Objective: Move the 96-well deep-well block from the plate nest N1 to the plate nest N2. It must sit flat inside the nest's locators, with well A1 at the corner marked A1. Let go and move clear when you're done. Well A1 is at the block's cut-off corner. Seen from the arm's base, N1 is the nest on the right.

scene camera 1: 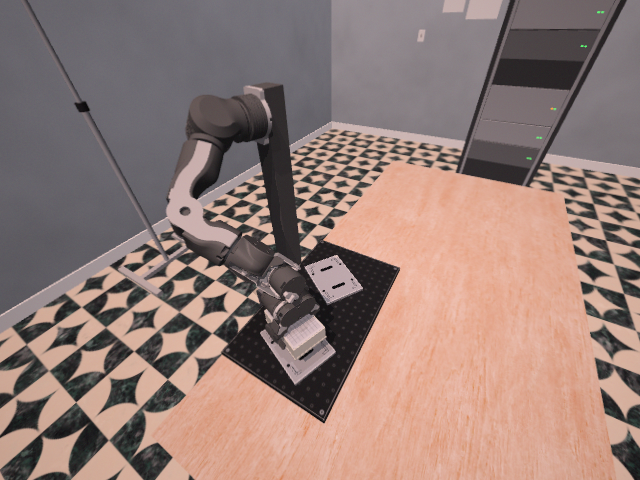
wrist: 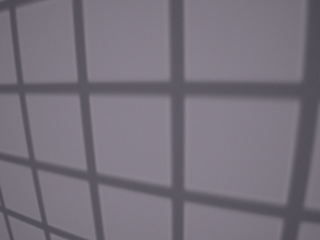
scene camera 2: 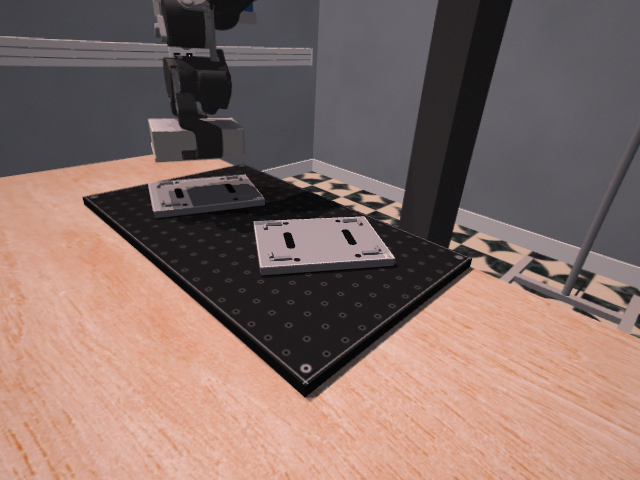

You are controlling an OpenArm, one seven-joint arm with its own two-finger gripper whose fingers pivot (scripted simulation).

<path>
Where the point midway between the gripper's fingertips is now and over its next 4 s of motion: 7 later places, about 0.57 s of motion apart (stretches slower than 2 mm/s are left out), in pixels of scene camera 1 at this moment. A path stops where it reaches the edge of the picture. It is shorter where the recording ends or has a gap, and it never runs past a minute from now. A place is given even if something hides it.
My gripper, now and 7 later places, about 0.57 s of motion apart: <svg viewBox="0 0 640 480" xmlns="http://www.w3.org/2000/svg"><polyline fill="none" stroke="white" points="295,328 293,321 302,306 310,292 317,280 323,270 328,261 333,254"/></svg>
</path>
